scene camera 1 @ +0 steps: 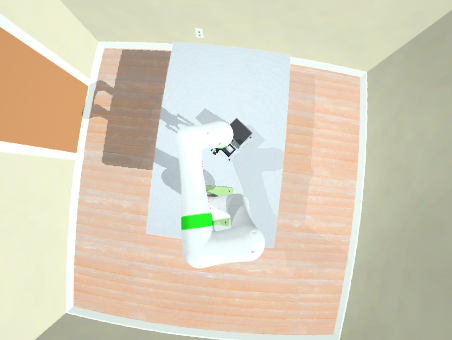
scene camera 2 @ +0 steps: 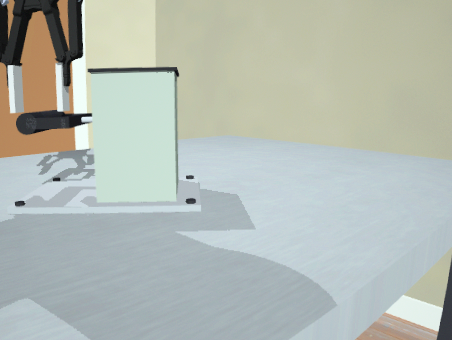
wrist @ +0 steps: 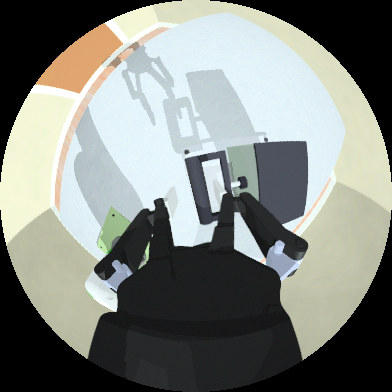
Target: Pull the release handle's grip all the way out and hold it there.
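The release handle's dark grip (scene camera 2: 27,124) (wrist: 199,190) is a thick round bar on a rectangular frame. It sticks out sideways from a pale green housing (scene camera 2: 135,135) with a dark top (scene camera 1: 241,130) (wrist: 281,180). A short light rod (scene camera 2: 86,120) shows between the handle and the housing. My gripper (scene camera 2: 40,104) (wrist: 194,190) is partly open and points down, with nothing between its fingers. In scene camera 2 its pale fingertips are just above the handle, one over the round bar's end and one over the frame near the housing. Depth and contact are unclear.
The housing stands on a pale base plate (scene camera 2: 150,208) with dark bolts at its corners, on the grey-white table (scene camera 1: 230,80) (scene camera 2: 320,200). The white arm (scene camera 1: 192,175) reaches over the table. A green plate (scene camera 1: 220,190) (wrist: 112,227) lies near the arm's base.
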